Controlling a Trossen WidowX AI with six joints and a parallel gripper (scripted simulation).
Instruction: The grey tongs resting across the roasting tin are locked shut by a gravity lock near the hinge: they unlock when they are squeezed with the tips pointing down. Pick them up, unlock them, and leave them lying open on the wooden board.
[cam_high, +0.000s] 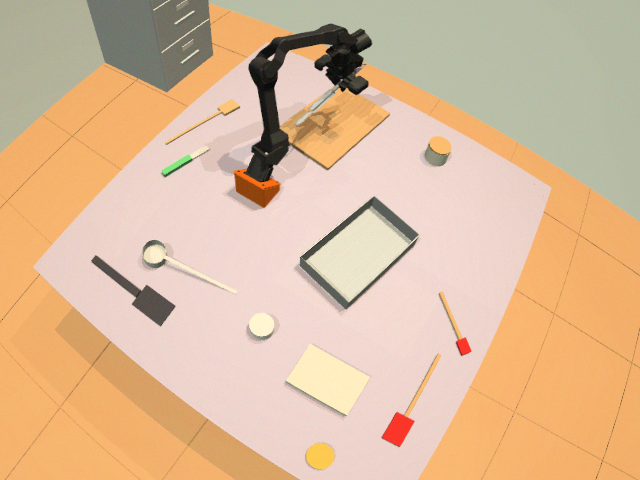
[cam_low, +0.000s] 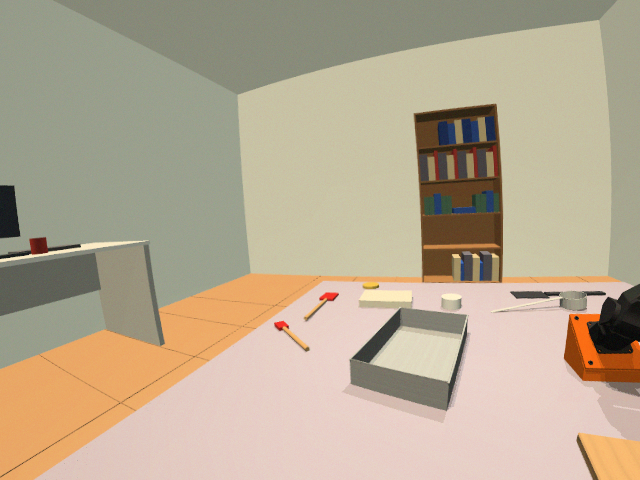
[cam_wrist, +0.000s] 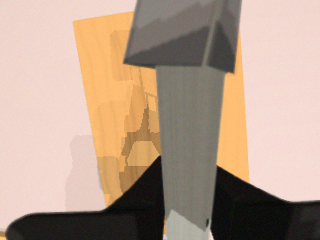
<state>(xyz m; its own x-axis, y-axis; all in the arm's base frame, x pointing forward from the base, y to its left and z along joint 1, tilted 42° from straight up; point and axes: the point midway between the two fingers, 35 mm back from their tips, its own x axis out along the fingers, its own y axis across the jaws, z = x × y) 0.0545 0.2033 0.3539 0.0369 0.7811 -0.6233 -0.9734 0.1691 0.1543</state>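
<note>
Now: the wooden board 10 mm behind my gripper tip, 10 mm to the right of it and 160 mm below it. Round my gripper tip: tongs arm (20 mm behind, 70 mm to the right, 10 mm above); green-handled tool (330 mm behind, 420 mm to the right, 160 mm below); roasting tin (320 mm ahead, 420 mm to the right, 140 mm below).
</note>
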